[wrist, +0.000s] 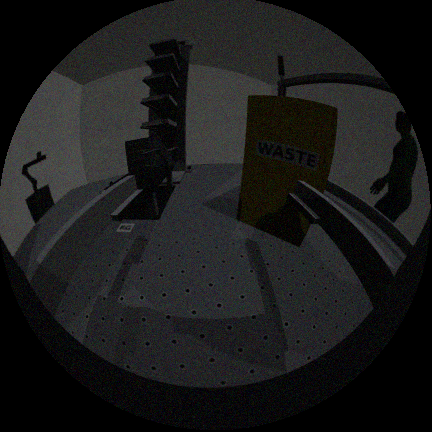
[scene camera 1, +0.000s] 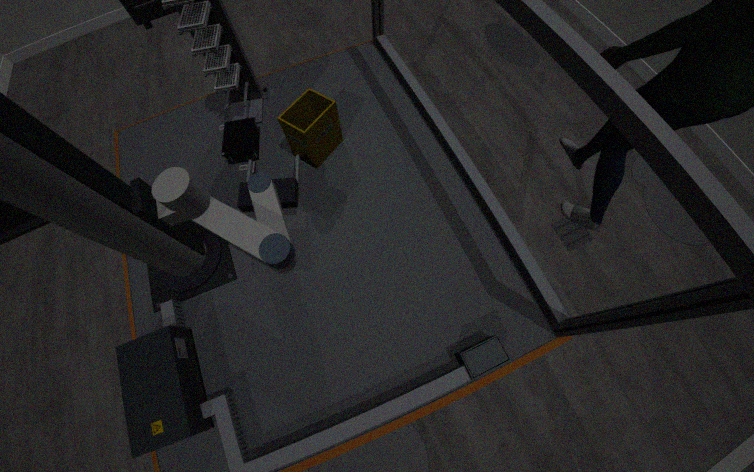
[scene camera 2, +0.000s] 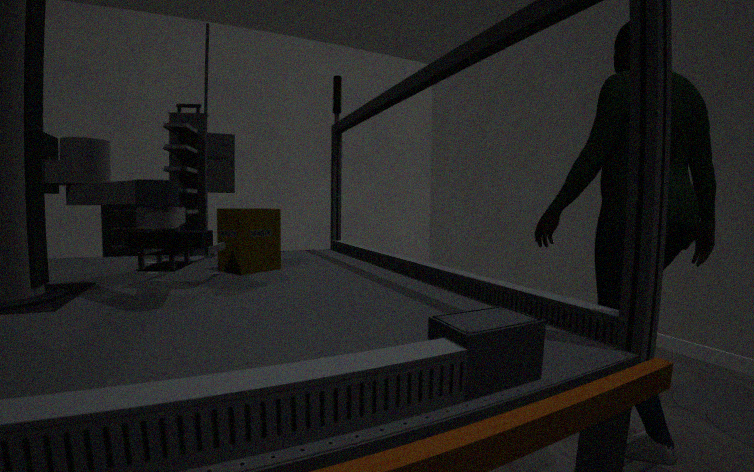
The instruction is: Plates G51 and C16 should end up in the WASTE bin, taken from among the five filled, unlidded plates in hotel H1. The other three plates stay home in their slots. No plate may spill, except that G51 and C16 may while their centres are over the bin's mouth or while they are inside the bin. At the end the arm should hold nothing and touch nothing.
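Places are measured from the arm's base along level axes (x back, y right, z up), in centimetres.
Where they show: gripper, between the fingertips: [wrist: 217, 182] [scene camera 1: 274, 158]; arm's base, origin of its link: [scene camera 1: 189, 257] [scene camera 2: 5, 304].
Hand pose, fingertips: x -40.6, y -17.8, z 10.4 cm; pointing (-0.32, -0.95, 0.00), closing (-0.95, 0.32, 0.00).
Each offset is from my fingertips to the top centre of the thing. "spot": to the spot under its first point.
The shelf tower [scene camera 1: 244, 62] [scene camera 2: 201, 161] [wrist: 183, 110], apparently hotel H1, stands at the back left of the deck. Several pale gridded plates {dx +5.9, dy -36.0, dz +18.1 cm} [scene camera 1: 217, 57] show on its stepped shelves in scene camera 1; their labels and fill are unreadable. The yellow WASTE bin {dx -16.2, dy -5.4, dz +10.8 cm} [scene camera 1: 323, 139] [scene camera 2: 250, 244] [wrist: 285, 135] stands upright right of the tower; the inside visible through its mouth is dark. My gripper [scene camera 1: 274, 160] [wrist: 217, 182] is open and empty, low over the deck in front of the bin and tower, its fingers pointing toward the back. In the wrist view the right finger overlaps the bin's lower part; contact cannot be told.
A black stand [scene camera 1: 240, 139] [wrist: 145, 159] is between my gripper and the tower, close ahead of the left finger, with an RG label {spot: dx +13.1, dy -8.7, dz -9.1 cm} [wrist: 125, 228] before it. A low box {dx -34.4, dy +84.5, dz -1.7 cm} [scene camera 1: 484, 356] [scene camera 2: 489, 345] sits at the front corner. A person [scene camera 1: 609, 166] [scene camera 2: 656, 150] [wrist: 400, 165] is beyond the fence.
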